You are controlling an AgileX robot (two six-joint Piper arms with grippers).
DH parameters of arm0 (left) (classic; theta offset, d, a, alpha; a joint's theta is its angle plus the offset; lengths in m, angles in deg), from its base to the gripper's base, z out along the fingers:
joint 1: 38.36 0.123 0 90
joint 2: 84.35 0 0.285 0
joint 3: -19.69 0 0.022 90
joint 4: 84.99 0.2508 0 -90
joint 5: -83.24 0 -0.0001 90
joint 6: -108.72 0.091 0 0
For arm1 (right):
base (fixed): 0 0 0 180
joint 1: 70.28 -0.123 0 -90
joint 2: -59.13 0 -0.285 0
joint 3: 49.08 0 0.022 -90
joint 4: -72.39 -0.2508 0 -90
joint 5: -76.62 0 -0.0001 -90
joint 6: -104.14 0.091 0 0
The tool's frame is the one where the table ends.
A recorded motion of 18 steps. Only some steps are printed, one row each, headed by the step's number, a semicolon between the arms.
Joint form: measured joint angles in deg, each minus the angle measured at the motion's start. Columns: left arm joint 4, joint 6, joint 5, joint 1, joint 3, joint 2; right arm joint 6, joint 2, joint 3, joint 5, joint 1, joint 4.
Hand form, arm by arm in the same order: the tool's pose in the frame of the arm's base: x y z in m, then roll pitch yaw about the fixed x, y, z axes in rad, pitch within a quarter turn. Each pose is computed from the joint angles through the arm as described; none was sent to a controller.
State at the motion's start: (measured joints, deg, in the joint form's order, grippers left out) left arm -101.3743 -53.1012 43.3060 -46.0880 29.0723 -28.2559; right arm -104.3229 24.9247 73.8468 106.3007 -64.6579 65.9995
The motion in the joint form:
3: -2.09 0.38 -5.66 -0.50 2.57 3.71; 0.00 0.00 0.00 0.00 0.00 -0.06
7: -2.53 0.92 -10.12 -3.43 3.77 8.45; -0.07 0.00 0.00 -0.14 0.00 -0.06
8: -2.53 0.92 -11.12 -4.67 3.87 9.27; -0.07 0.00 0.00 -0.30 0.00 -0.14
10: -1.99 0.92 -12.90 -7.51 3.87 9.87; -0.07 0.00 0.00 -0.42 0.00 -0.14
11: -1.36 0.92 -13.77 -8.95 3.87 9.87; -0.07 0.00 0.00 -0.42 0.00 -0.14
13: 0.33 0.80 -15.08 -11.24 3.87 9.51; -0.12 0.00 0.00 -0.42 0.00 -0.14
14: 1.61 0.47 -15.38 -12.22 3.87 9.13; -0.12 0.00 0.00 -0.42 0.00 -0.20
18: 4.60 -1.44 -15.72 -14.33 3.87 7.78; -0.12 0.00 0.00 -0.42 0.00 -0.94
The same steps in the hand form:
3: 0.4221 -0.0819 0.2332 -2.9628 0.5021 2.8932; 0.0936 -0.0041 0.2530 -2.6004 0.9316 -2.5321
7: 0.4029 -0.1025 0.2714 -2.9562 0.5352 2.8153; 0.0937 -0.0041 0.2532 -2.5963 0.9328 -2.5285
8: 0.3973 -0.1108 0.2772 -2.9548 0.5349 2.7888; 0.0938 -0.0041 0.2534 -2.5950 0.9358 -2.5278
10: 0.3873 -0.1292 0.2800 -2.9601 0.5151 2.7250; 0.0939 -0.0042 0.2536 -2.5927 0.9374 -2.5262
11: 0.3828 -0.1380 0.2792 -2.9687 0.4993 2.6890; 0.0939 -0.0042 0.2536 -2.5927 0.9374 -2.5262
13: 0.3766 -0.1513 0.2752 -2.9930 0.4665 2.6275; 0.0939 -0.0042 0.2536 -2.5917 0.9369 -2.5249
14: 0.3749 -0.1564 0.2719 -3.0114 0.4502 2.6016; 0.0939 -0.0041 0.2536 -2.5930 0.9376 -2.5260
18: 0.3728 -0.1676 0.2613 -3.0450 0.4080 2.5686; 0.0940 -0.0035 0.2537 -2.6097 0.9460 -2.5398

